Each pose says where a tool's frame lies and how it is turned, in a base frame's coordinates. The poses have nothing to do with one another.
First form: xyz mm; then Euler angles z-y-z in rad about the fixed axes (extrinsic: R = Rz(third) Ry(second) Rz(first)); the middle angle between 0 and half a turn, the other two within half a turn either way.
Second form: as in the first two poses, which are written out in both.
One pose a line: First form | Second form
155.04, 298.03, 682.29, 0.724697, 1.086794, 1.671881 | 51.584, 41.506, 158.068, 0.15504, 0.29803, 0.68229
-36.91, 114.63, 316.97, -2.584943, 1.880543, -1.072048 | -121.206, -53.962, -125.327, -0.03691, 0.11463, 0.31697
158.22, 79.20, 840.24, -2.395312, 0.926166, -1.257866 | -42.085, -35.936, 164.912, 0.15822, 0.07920, 0.84024
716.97, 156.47, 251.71, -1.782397, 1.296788, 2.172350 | -73.961, -11.665, 31.140, 0.71697, 0.15647, 0.25171
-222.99, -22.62, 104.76, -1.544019, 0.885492, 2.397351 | -50.725, 1.188, 48.329, -0.22299, -0.02262, 0.10476
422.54, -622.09, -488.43, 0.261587, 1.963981, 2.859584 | 148.057, 63.160, -51.103, 0.42254, -0.62209, -0.48843
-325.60, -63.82, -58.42, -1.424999, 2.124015, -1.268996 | -121.971, 7.101, -167.120, -0.32560, -0.06382, -0.05842
